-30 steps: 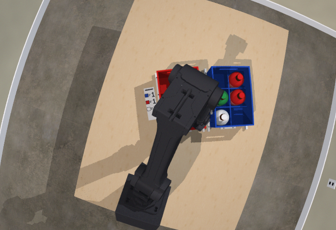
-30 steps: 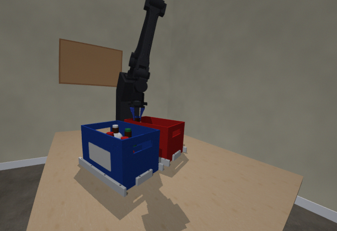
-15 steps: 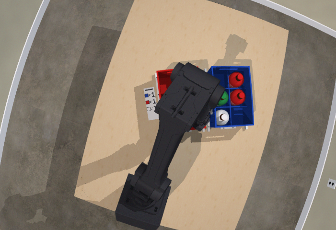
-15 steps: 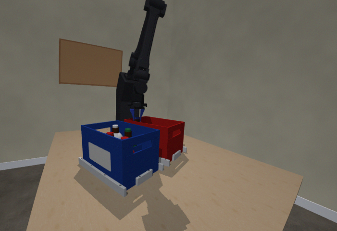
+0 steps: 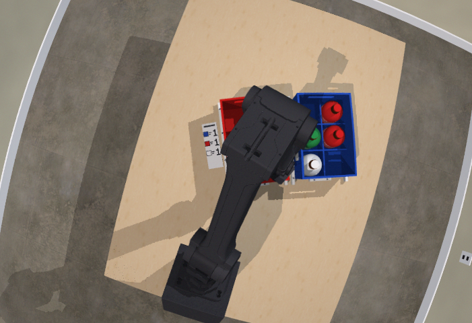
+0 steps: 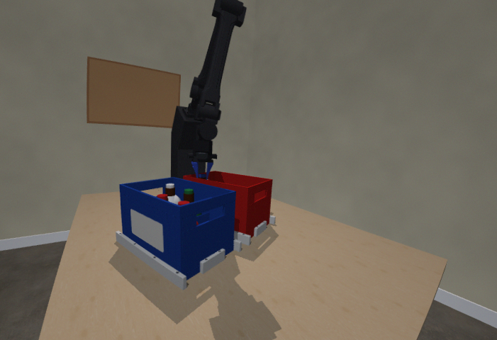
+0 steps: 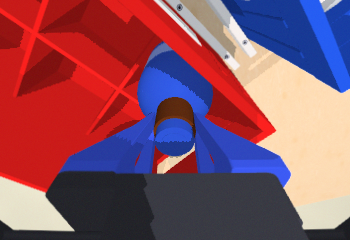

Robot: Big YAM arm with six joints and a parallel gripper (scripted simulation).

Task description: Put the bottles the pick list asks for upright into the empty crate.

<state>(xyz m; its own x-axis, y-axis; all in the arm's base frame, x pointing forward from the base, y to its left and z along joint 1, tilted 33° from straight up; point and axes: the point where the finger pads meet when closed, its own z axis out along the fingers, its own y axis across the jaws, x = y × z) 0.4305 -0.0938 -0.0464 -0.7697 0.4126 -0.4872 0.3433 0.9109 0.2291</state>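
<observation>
My gripper is now 60 mm above the blue-label bottle. The rest, counted from my hand: red crate (60 mm ahead, 80 mm to the left, 80 mm below); then green-label bottle (140 mm ahead, 100 mm to the right, 80 mm below); then white-label bottle (50 mm ahead, 130 mm to the right, 80 mm below).
</observation>
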